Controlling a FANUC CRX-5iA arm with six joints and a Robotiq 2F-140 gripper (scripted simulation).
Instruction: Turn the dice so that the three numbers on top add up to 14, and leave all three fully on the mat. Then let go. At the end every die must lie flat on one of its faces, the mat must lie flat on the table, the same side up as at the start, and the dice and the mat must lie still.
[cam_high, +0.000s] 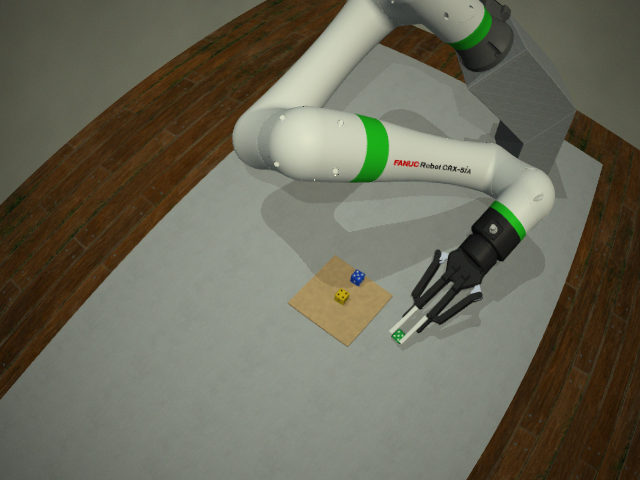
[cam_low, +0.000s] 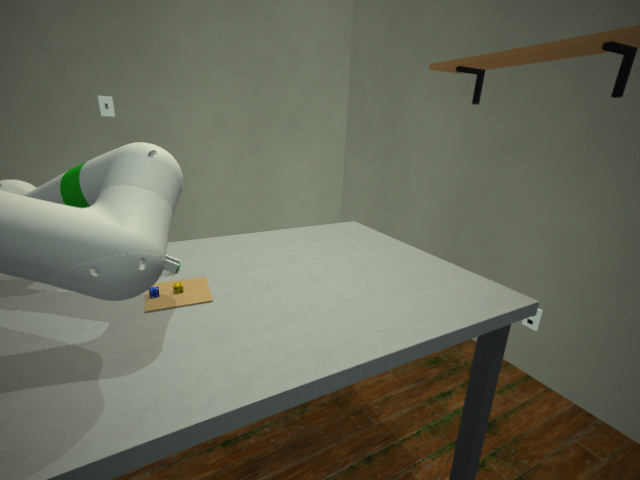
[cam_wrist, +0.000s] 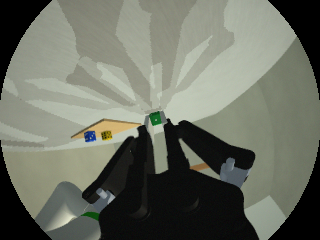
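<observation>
Now: the green die 20 mm below my hand, 20 mm ahead of it and 10 mm to the right of it. The rest, counted from my hand: yellow die 140 mm to the right, 30 mm behind, 20 mm below; then tan mat 140 mm to the right, 30 mm below, 30 mm behind; then blue die 120 mm to the right, 70 mm behind, 20 mm below.
</observation>
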